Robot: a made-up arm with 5 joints. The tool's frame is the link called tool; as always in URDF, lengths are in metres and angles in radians. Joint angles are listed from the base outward. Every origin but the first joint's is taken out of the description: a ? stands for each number. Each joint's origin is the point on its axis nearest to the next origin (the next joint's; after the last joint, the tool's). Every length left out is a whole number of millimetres.
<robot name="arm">
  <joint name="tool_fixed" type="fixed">
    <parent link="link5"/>
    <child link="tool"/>
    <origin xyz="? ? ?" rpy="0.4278 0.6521 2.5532"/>
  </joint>
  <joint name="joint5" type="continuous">
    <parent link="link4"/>
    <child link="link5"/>
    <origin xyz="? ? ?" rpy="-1.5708 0 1.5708"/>
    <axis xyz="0 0 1"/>
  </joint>
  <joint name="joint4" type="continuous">
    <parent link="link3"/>
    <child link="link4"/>
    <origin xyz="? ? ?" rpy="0 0 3.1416"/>
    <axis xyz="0 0 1"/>
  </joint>
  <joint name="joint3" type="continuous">
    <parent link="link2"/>
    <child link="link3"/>
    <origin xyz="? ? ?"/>
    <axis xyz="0 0 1"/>
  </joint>
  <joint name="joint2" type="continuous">
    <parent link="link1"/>
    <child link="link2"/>
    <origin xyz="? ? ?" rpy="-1.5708 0 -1.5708"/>
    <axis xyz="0 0 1"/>
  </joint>
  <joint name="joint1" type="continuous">
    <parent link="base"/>
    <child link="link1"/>
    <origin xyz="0.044 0.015 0.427" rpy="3.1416 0 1.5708"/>
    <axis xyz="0 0 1"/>
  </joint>
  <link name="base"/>
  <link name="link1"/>
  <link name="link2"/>
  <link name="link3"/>
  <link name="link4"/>
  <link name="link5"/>
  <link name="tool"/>
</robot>
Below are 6 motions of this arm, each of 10 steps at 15 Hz.
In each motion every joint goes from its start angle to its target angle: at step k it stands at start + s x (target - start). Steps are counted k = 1, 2, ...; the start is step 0. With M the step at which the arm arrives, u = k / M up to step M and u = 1 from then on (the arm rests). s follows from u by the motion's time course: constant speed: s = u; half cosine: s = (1 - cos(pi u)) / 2; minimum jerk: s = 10 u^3 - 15 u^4 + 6 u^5.
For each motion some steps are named. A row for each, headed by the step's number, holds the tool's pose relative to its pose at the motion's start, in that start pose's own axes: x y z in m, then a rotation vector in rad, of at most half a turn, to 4 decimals.
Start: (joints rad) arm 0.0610 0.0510 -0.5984 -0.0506 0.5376
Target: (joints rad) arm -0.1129 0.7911 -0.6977 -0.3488 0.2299
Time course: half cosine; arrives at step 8
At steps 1, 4, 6, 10:
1: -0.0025 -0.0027 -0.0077 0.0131 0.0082 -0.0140
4: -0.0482 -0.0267 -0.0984 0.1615 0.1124 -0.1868
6: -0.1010 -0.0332 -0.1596 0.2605 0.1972 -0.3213
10: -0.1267 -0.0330 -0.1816 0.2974 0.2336 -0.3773

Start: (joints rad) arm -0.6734 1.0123 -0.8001 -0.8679 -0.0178
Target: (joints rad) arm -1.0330 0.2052 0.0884 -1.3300 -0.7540
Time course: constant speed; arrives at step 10
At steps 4, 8, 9, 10:
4: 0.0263 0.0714 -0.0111 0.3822 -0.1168 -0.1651
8: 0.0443 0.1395 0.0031 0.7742 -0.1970 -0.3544
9: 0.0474 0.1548 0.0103 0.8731 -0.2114 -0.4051
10: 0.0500 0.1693 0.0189 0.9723 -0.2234 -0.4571

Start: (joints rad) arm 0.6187 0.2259 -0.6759 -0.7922 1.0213
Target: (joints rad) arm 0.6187 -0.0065 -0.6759 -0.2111 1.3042
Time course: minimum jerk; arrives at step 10
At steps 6, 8, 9, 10:
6: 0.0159 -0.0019 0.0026 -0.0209 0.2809 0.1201
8: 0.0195 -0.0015 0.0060 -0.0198 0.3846 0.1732
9: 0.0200 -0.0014 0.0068 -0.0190 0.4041 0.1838
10: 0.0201 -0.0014 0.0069 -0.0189 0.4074 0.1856

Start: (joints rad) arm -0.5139 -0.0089 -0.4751 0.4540 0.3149
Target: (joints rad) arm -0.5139 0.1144 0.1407 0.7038 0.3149
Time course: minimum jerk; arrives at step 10
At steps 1, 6, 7, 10:
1: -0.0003 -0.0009 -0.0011 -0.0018 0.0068 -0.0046
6: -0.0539 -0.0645 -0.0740 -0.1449 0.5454 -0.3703
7: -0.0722 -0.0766 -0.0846 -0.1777 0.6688 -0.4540
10: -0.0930 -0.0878 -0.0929 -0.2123 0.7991 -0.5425

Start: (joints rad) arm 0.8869 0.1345 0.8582 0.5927 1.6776
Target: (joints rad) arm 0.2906 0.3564 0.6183 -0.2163 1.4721
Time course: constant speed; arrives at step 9
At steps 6, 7, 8, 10:
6: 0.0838 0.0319 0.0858 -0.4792 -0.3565 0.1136
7: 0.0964 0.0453 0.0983 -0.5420 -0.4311 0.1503
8: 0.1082 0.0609 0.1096 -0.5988 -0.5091 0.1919
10: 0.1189 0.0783 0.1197 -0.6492 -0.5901 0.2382

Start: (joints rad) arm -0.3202 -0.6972 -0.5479 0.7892 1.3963
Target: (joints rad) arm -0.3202 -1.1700 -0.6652 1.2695 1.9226
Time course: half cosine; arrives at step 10
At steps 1, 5, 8, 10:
1: -0.0018 0.0011 0.0025 -0.0094 0.0021 0.0090
5: -0.0409 0.0257 0.0446 -0.1950 0.0460 0.1792
8: -0.0800 0.0508 0.0708 -0.3576 0.0893 0.3169
10: -0.0898 0.0571 0.0755 -0.3966 0.1004 0.3485

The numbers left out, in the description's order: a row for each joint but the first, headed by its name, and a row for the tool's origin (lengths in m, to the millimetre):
tool: -0.021 0.008 0
joint5: 0.098 -0.022 0
joint4: -0.066 0.028 0
joint3: -0.028 0.186 0
joint2: -0.039 0.055 0

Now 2 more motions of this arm.
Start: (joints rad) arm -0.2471 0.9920 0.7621 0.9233 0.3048
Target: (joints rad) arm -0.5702 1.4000 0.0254 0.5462 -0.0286
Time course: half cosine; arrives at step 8
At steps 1, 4, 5, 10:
1: 0.0027 0.0053 0.0031 0.0021 -0.0293 0.0053
4: 0.0287 0.0734 0.0338 0.0449 -0.3626 0.1094
5: 0.0361 0.1029 0.0417 0.0722 -0.4858 0.1734
10: 0.0442 0.1502 0.0474 0.1275 -0.6612 0.3009

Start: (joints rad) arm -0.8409 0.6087 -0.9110 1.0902 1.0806
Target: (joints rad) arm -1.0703 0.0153 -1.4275 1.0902 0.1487
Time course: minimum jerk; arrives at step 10
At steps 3, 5, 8, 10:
3: -0.0079 0.0178 0.0399 0.0401 -0.2151 -0.0446
5: -0.0469 0.0555 0.1145 0.2055 -0.6566 -0.0768
8: -0.1366 0.0956 0.1832 0.5771 -1.1808 0.0097
10: -0.1506 0.0994 0.1890 0.6374 -1.2413 0.0324

